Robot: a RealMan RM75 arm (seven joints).
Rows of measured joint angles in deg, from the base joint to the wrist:
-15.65 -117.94 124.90 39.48 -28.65 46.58 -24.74
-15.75 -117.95 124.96 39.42 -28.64 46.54 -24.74
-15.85 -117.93 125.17 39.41 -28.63 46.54 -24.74
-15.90 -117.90 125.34 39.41 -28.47 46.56 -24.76
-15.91 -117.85 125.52 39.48 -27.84 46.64 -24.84
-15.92 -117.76 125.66 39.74 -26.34 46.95 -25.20
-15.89 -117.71 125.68 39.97 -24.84 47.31 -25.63
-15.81 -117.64 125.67 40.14 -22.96 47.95 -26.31
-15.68 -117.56 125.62 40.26 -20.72 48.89 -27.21
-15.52 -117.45 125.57 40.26 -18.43 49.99 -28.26
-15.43 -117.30 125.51 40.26 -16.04 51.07 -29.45
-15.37 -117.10 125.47 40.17 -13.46 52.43 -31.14
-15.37 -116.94 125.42 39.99 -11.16 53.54 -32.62
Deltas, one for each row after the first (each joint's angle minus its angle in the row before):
-0.10 -0.01 0.06 -0.06 0.01 -0.04 0.00
-0.10 0.02 0.21 -0.01 0.01 0.00 0.00
-0.05 0.03 0.17 0.00 0.16 0.02 -0.02
-0.01 0.05 0.18 0.07 0.63 0.08 -0.08
-0.01 0.09 0.14 0.26 1.50 0.31 -0.36
0.03 0.05 0.02 0.23 1.50 0.36 -0.43
0.08 0.07 -0.01 0.17 1.88 0.64 -0.68
0.13 0.08 -0.05 0.12 2.24 0.94 -0.90
0.16 0.11 -0.05 0.00 2.29 1.10 -1.05
0.09 0.15 -0.06 0.00 2.39 1.08 -1.19
0.06 0.20 -0.04 -0.09 2.58 1.36 -1.69
0.00 0.16 -0.05 -0.18 2.30 1.11 -1.48

